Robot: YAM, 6 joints.
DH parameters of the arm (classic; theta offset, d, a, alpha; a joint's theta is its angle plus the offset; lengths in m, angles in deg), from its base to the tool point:
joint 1: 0 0.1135 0.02 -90
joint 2: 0 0 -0.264 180
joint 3: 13.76 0 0.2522 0
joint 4: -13.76 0 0.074 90
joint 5: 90 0 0 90
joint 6: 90 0.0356 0 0
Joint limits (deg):
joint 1: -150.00..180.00
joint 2: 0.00..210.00
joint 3: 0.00..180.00
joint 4: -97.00..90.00
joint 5: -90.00..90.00
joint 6: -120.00..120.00
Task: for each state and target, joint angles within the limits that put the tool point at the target. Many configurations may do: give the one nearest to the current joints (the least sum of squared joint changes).
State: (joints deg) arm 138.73 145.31 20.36 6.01 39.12 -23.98
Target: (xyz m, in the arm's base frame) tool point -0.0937 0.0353 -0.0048
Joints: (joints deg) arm 171.31 119.39 11.95 -2.68 35.64 -23.98
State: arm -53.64 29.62 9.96 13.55 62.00 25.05
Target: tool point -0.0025 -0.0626 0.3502
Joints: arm -61.33 12.89 29.23 18.83 64.86 25.05
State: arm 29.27 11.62 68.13 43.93 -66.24 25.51
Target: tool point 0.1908 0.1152 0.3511
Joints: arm 22.96 58.59 41.62 34.00 -62.67 25.51
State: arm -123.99 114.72 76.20 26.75 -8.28 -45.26
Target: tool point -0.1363 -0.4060 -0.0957
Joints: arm -109.28 155.55 76.33 24.56 -8.69 -45.26
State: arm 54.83 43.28 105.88 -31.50 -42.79 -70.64
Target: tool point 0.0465 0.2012 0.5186
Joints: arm 70.17 67.14 95.20 -31.68 -43.51 -70.64
